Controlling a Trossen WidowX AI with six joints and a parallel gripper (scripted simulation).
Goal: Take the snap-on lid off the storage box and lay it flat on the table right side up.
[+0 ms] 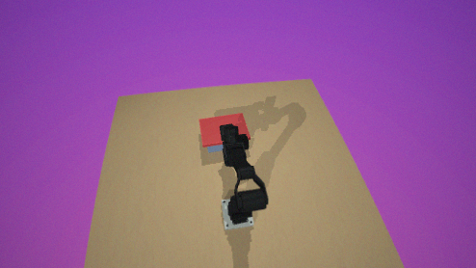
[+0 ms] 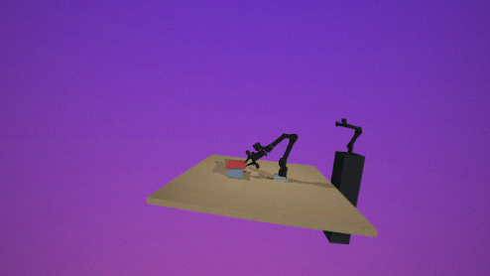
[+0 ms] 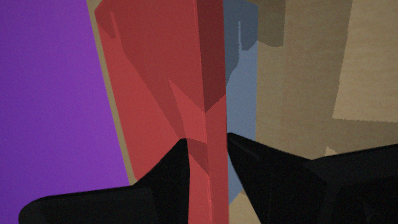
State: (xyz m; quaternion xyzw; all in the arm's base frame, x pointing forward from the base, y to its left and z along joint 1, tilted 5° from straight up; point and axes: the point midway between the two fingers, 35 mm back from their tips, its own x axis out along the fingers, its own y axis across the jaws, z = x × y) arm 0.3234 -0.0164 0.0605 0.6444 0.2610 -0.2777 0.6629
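Right now my gripper tip is 80 mm short of the lid. Round my gripper tip: grey-blue storage box: 80 mm ahead, 50 mm below.
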